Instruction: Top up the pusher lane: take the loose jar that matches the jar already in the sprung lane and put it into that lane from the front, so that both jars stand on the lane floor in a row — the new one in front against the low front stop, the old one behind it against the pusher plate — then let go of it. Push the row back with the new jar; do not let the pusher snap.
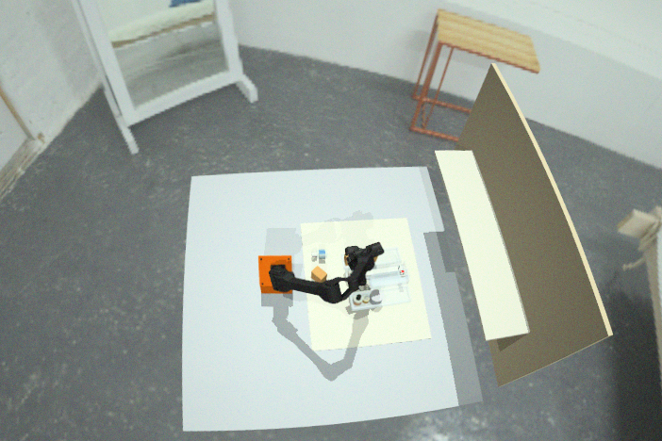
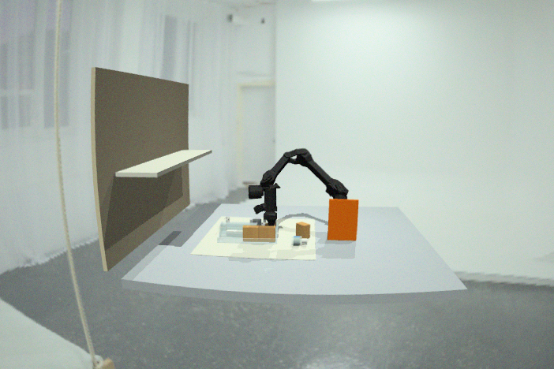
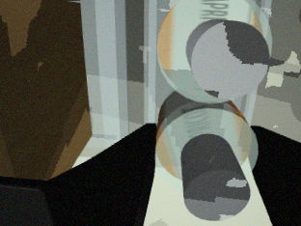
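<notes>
Right now the tan box is 150 mm behind my gripper tip.
</notes>
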